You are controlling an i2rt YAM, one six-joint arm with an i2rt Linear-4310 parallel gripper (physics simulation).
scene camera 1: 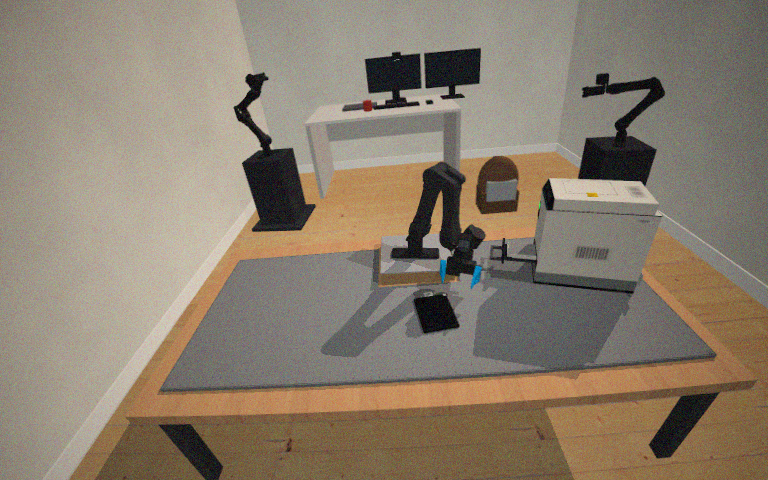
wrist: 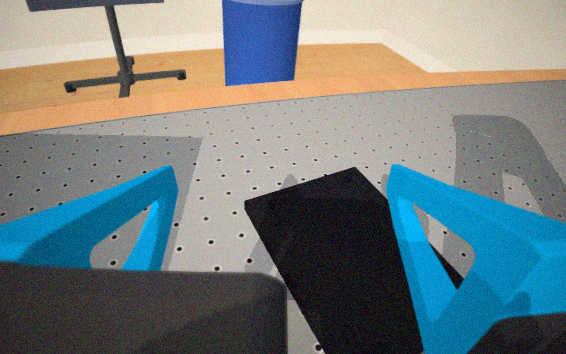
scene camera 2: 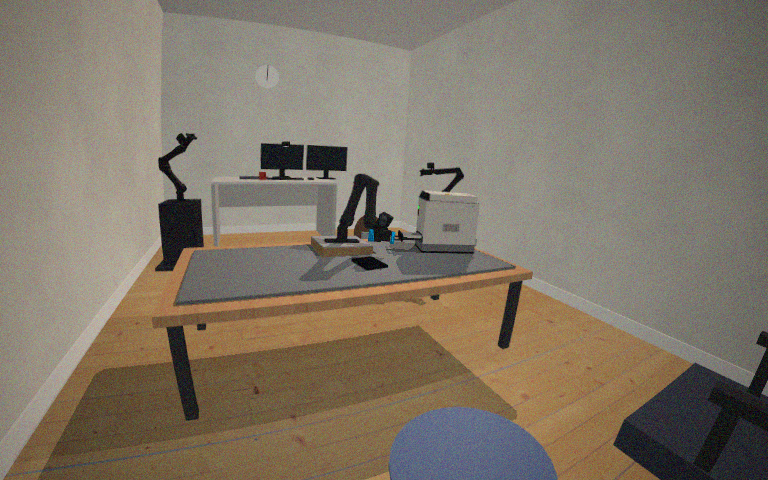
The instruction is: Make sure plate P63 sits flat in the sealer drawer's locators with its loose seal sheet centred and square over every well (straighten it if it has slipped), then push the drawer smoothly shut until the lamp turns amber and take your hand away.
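Frame: origin at the arm's base, x left, y down, z back, level; metres.
Where they show: gripper, fingertip midpoint: [scene camera 1: 456, 284] [wrist: 282, 177] [scene camera 2: 382, 241]; arm's base at its link origin: [scene camera 1: 415, 254] [scene camera 2: 341, 241].
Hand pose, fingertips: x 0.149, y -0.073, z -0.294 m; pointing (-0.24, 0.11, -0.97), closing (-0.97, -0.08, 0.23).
Things, the pixels of their top centre, and the offset from my fingertips. Level surfaces: height alone.
- sealer at its top centre: [scene camera 1: 599, 189] [scene camera 2: 449, 193] dx +0.484, dy -0.240, dz +0.195 m
- flat black slab at its top centre: [wrist: 357, 248] [scene camera 1: 435, 311] [scene camera 2: 369, 261] dx -0.072, dy +0.102, dz -0.019 m
- grey mat at its surface level: dy +0.114 m
The sealer [scene camera 1: 594, 243] [scene camera 2: 447, 223] is a white box at the right of the mat, with a green light [scene camera 1: 539, 205] [scene camera 2: 419, 210] on its left side. Its dark drawer [scene camera 1: 504, 251] [scene camera 2: 410, 235] stands out to the left, seen edge-on. I cannot make out plate P63 or the seal sheet in it. My gripper [scene camera 1: 459, 283] [scene camera 2: 381, 242] [wrist: 282, 177] is open and empty, pointing down above the mat, left of the drawer and apart from it. The drawer does not show in the wrist view.
A flat black slab [scene camera 1: 436, 312] [scene camera 2: 369, 262] [wrist: 340, 250] lies askew on the grey mat [scene camera 1: 271, 328] [scene camera 2: 243, 277], in front of the arm's base block [scene camera 1: 407, 277]. A blue bin [wrist: 262, 42] stands beyond the table edge.
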